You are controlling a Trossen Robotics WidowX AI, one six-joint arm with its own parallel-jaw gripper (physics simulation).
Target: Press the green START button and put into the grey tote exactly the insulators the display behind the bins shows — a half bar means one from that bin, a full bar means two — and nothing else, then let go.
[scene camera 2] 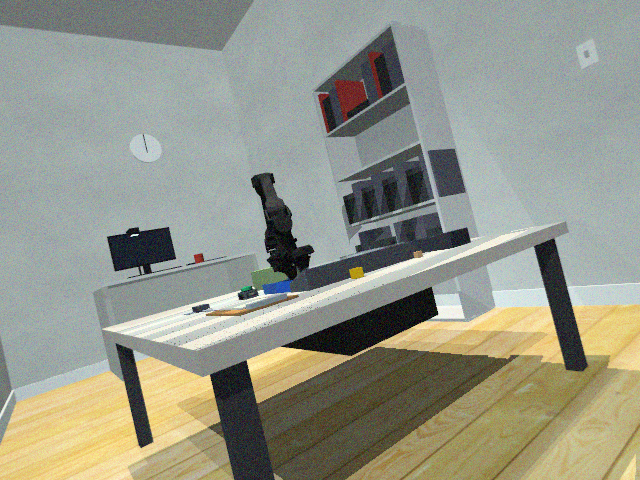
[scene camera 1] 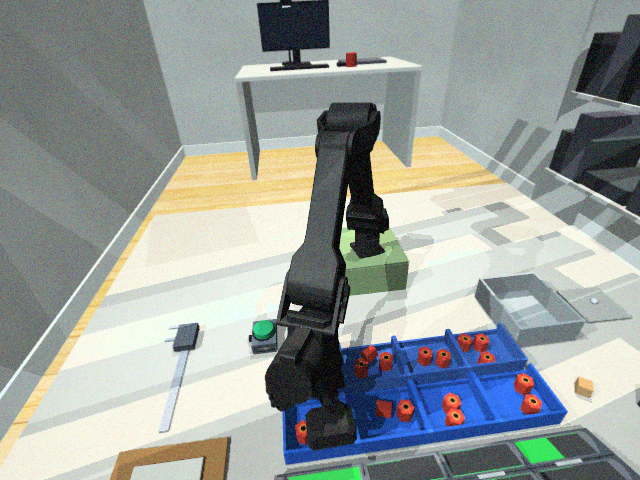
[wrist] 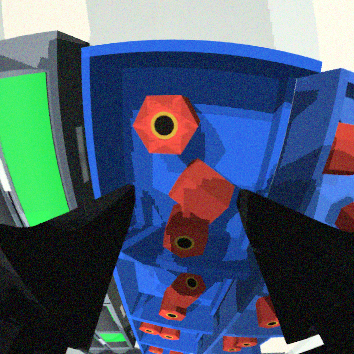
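Where they show: gripper, between the fingertips: [wrist: 187, 194]; arm's base, origin of its link: [scene camera 1: 367, 248].
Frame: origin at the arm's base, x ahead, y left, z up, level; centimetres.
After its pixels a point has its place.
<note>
My gripper [scene camera 1: 330, 431] {x 32.8, y -21.6, z -7.2 cm} [scene camera 2: 293, 274] {x 32.8, y -21.6, z -7.2 cm} [wrist: 187, 194] {x 32.8, y -21.6, z -7.2 cm} is open, low over the end bin of the blue bins [scene camera 1: 423, 438] [wrist: 200, 47]. In the wrist view a tilted red insulator [wrist: 202, 192] {x 31.8, y -22.6, z -5.5 cm} lies between the fingertips, not gripped. Another insulator [wrist: 185, 237] {x 32.9, y -20.0, z -5.3 cm} touches it, and an upright insulator [wrist: 164, 125] {x 33.1, y -25.7, z -5.4 cm} stands near the bin's end wall. Several other insulators sit in the other bins. The display shows a wide green bar [scene camera 1: 328, 472] {x 40.5, y -24.2, z -4.1 cm} [wrist: 32, 145] {x 39.7, y -25.9, z -4.5 cm} by this bin and a shorter green bar [scene camera 1: 540, 450] {x 47.7, y 3.8, z -3.7 cm} farther right. The green START button [scene camera 1: 263, 329] {x 12.3, y -27.9, z -4.4 cm} [scene camera 2: 246, 289] {x 13.3, y -29.1, z -5.2 cm} stands left of the bins. The grey tote [scene camera 1: 550, 332] {x 31.8, y 23.4, z -5.0 cm} looks empty.
A caliper [scene camera 1: 175, 384] {x 16.3, y -45.4, z -8.0 cm} lies at left, and a brown-rimmed board [scene camera 1: 219, 457] {x 31.8, y -38.6, z -7.8 cm} in front. A grey plate [scene camera 1: 602, 308] {x 29.1, y 41.7, z -7.6 cm} with a knob lies beside the tote. An orange block [scene camera 1: 584, 386] {x 41.7, y 20.4, z -6.4 cm} lies right of the bins. A yellow block [scene camera 2: 356, 272] {x 56.5, y -22.2, z -6.7 cm} shows by the display. The arm stands on a green block [scene camera 1: 379, 276] {x 6.8, y 0.1, z -3.5 cm}.
</note>
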